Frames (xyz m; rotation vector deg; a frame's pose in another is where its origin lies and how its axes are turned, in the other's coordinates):
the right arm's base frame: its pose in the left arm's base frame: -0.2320 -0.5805 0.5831 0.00 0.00 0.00
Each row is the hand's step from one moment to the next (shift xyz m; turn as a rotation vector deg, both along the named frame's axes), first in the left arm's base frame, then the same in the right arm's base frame.
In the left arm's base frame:
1: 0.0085 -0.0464 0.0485 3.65 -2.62 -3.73
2: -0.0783 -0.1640 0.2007 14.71 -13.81 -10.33
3: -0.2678 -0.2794 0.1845 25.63 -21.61 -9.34
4: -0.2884 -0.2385 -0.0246 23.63 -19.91 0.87
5: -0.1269 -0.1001 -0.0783 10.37 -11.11 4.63
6: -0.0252 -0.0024 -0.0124 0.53 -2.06 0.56
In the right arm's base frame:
1: 0.0085 -0.0464 0.0485 3.65 -2.62 -3.73
2: -0.0783 -0.1640 0.2007 14.71 -13.81 -10.33
3: -0.2678 -0.2794 0.1845 25.63 -21.61 -9.34
4: -0.2884 -0.2385 -0.0246 23.63 -19.91 0.87
5: -0.1269 -0.1001 -0.0783 10.37 -11.11 4.63
6: -0.0252 -0.0024 -0.0124 0.53 -2.06 0.56

